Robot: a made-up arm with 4 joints.
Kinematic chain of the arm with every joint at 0, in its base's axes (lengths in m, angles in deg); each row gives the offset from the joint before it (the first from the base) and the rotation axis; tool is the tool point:
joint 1: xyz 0 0 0.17 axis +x
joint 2: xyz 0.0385 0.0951 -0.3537 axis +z
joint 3: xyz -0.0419 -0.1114 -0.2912 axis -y
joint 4: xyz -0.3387 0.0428 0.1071 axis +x
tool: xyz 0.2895 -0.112 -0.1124
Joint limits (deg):
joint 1: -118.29..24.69
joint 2: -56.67..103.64
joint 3: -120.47..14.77
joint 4: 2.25..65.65
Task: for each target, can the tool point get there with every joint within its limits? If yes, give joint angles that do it. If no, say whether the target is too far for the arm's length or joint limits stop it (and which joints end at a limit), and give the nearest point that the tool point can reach.
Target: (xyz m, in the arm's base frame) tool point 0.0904 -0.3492 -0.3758
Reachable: yes | joints -27.95 63.38 -41.88 28.80
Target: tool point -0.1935 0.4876 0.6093
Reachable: no: joint limits stop it (at a limit: joint 1, joint 2) | nearest point -0.0351 0.3730 -0.3041 | short by 0.934 m
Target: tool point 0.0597 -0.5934 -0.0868
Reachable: yes | joints -64.55 78.75 -44.21 53.87
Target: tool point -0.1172 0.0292 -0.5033
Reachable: yes | joints 0.00 -32.91 -7.02 18.19
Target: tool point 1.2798 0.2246 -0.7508
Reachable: no: too far | nearest point 0.2302 0.1585 -0.4797 | short by 1.086 m
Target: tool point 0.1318 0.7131 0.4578
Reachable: no: joint limits stop it (at a limit: joint 1, joint 2, joint 4) | nearest point -0.0164 0.3899 -0.3045 | short by 0.841 m
